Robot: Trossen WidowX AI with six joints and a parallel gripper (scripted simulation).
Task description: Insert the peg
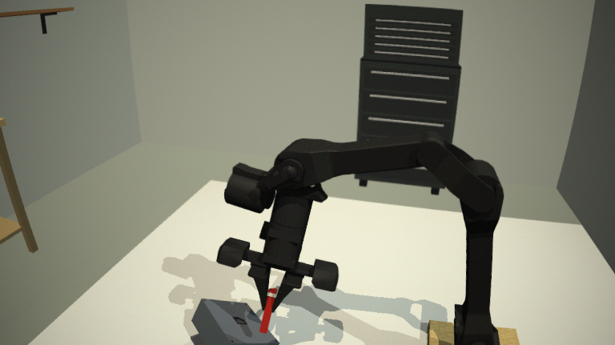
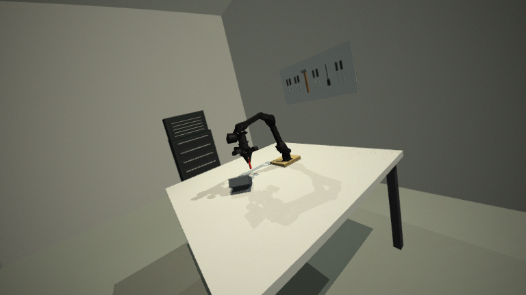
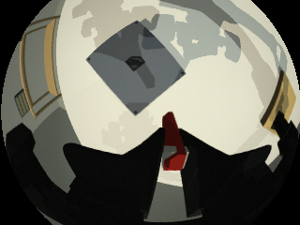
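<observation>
The grey sloped panel lies 8 cm ahead of my gripper tip, 3 cm to the right of it and 11 cm below it. From my gripper tip the other things lie so: red peg (2 cm above).
</observation>
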